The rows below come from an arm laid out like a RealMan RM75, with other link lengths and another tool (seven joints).
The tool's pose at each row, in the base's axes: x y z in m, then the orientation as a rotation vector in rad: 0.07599 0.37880 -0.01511 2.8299 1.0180 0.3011; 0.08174 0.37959 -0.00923 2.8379 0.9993 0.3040; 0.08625 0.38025 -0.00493 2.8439 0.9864 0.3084; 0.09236 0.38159 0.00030 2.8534 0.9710 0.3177; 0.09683 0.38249 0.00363 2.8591 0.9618 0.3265; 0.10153 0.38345 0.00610 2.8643 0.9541 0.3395; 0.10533 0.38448 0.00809 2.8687 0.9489 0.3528; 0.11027 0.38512 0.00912 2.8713 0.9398 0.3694; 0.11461 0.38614 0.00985 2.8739 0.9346 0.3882; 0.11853 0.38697 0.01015 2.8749 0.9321 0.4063; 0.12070 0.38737 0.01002 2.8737 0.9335 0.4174; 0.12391 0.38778 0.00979 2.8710 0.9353 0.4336; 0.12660 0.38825 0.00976 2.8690 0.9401 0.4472; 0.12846 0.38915 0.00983 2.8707 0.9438 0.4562; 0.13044 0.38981 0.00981 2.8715 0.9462 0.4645; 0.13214 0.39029 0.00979 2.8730 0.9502 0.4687
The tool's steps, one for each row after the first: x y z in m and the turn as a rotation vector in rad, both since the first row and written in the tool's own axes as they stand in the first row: 0.00570 0.00399 -0.00446 -0.0002 0.0010 0.0136; 0.01015 0.00703 -0.00765 -0.0001 0.0034 0.0232; 0.01638 0.01070 -0.01142 0.0016 0.0095 0.0356; 0.02081 0.01336 -0.01369 0.0024 0.0153 0.0432; 0.02533 0.01596 -0.01508 0.0027 0.0239 0.0499; 0.02915 0.01787 -0.01620 0.0032 0.0329 0.0549; 0.03343 0.02061 -0.01612 0.0005 0.0430 0.0618; 0.03747 0.02263 -0.01589 -0.0010 0.0552 0.0666; 0.04100 0.02447 -0.01533 -0.0028 0.0669 0.0692; 0.04287 0.02547 -0.01473 -0.0044 0.0741 0.0686; 0.04552 0.02710 -0.01380 -0.0078 0.0843 0.0676; 0.04785 0.02839 -0.01319 -0.0091 0.0934 0.0648; 0.04983 0.02886 -0.01288 -0.0071 0.1002 0.0636; 0.05175 0.02957 -0.01244 -0.0062 0.1061 0.0629; 0.05333 0.03025 -0.01206 -0.0038 0.1097 0.0612
